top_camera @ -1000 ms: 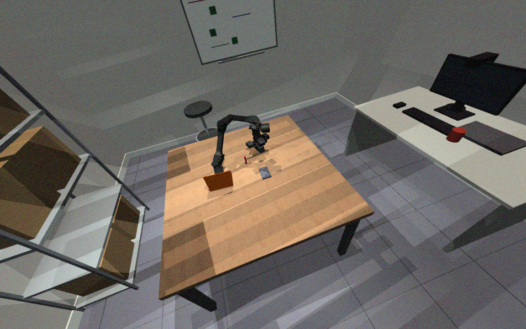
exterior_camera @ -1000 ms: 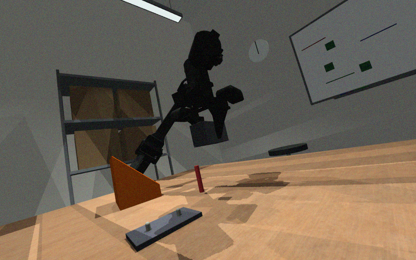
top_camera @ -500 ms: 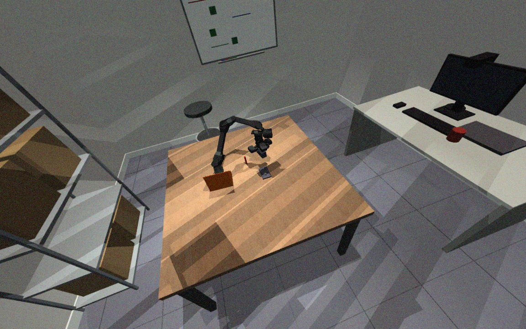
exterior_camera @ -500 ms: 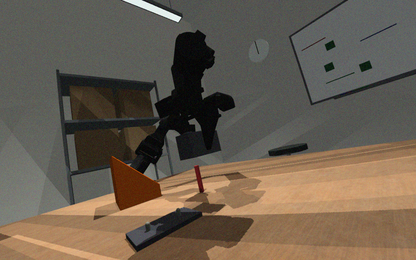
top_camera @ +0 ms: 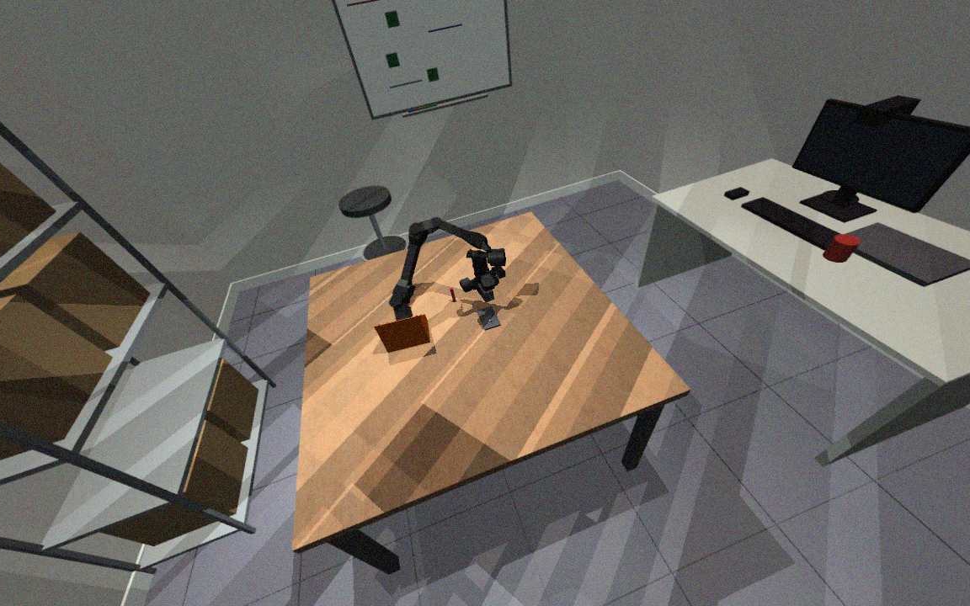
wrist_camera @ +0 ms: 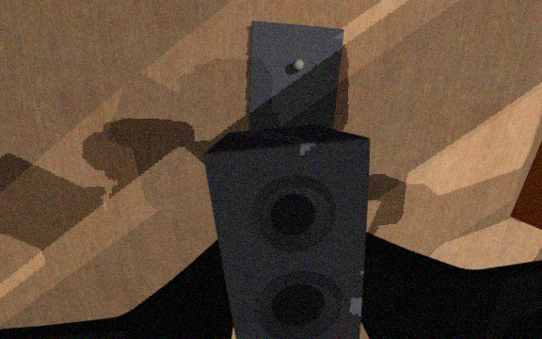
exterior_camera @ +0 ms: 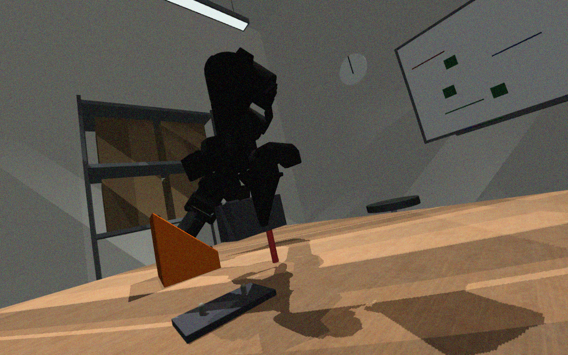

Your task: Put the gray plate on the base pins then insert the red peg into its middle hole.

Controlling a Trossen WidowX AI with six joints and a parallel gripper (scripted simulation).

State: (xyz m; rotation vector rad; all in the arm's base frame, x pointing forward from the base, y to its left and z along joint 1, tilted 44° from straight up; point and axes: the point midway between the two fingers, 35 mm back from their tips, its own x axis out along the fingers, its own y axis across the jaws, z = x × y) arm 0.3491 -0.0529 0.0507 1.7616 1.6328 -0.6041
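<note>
The base lies 20 mm behind my gripper tip, 60 mm to the right of it and 90 mm below it. Round my gripper tip: gray plate: 30 mm above; then red peg: 120 mm behind, 110 mm to the left, 60 mm below.
</note>
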